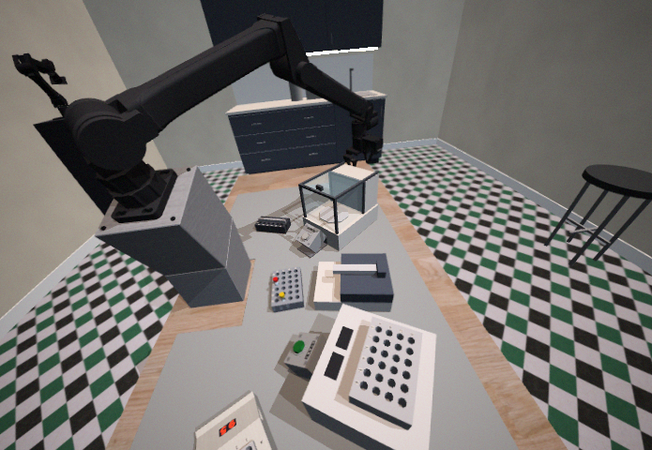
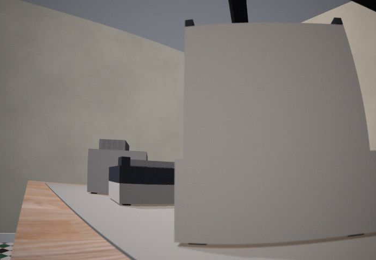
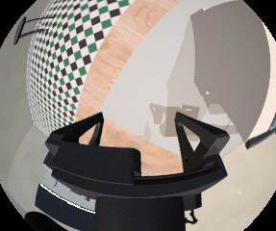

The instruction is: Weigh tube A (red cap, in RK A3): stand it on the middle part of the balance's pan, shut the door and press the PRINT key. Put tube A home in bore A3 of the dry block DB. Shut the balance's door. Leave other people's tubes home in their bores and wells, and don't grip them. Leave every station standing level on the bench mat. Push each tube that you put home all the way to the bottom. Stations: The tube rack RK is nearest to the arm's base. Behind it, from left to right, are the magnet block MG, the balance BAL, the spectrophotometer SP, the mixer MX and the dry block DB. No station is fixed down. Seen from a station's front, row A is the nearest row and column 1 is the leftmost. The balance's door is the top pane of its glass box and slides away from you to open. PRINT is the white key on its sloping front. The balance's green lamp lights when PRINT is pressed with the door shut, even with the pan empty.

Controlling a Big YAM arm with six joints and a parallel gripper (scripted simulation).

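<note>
The balance door lies 270 mm to the right of my hand, 170 mm behind it and 60 mm above it. The rest, counted from my hand: magnet block: 400 mm behind, 190 mm to the right, 130 mm below; spectrophotometer: 540 mm to the right, 130 mm behind, 80 mm below; tube rack: 520 mm to the right, 320 mm behind, 130 mm below.
</note>
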